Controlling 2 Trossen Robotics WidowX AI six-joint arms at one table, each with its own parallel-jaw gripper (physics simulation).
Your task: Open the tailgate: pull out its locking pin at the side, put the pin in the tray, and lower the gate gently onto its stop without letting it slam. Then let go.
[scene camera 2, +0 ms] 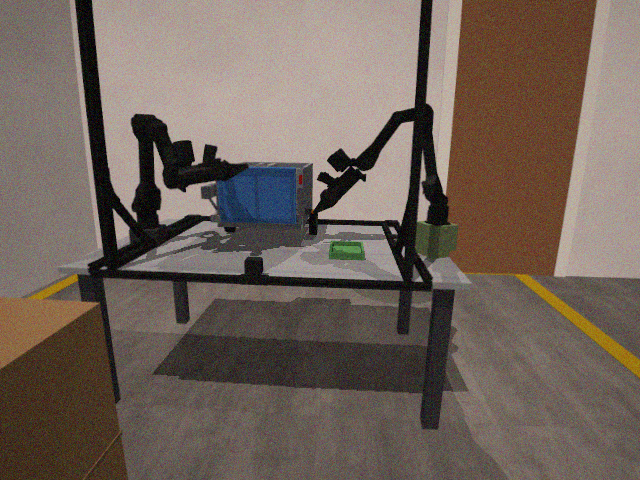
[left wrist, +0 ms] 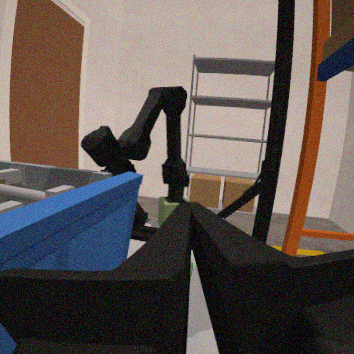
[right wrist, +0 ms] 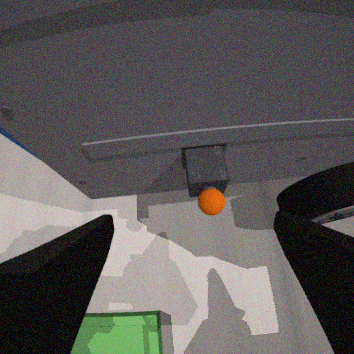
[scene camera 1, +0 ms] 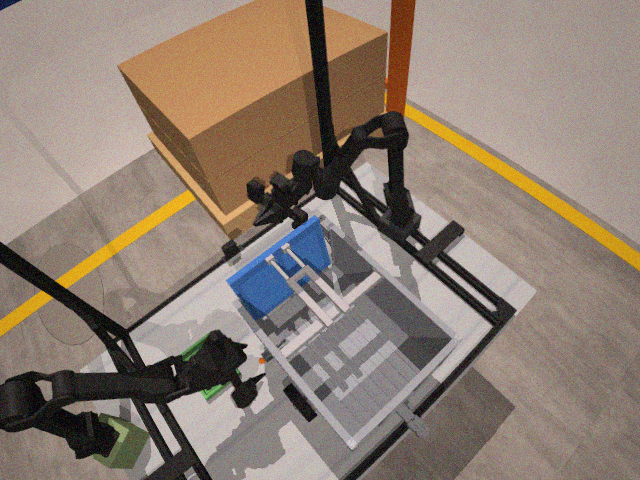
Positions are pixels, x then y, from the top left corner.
Scene:
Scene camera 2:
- my left gripper: 248, 166
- my right gripper: 315, 211
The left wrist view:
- my left gripper: 187, 210
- blue tailgate: 87, 228
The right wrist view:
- my right gripper: 194, 221
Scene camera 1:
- my left gripper: 254, 224
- my right gripper: 255, 359
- blue tailgate: 261, 288

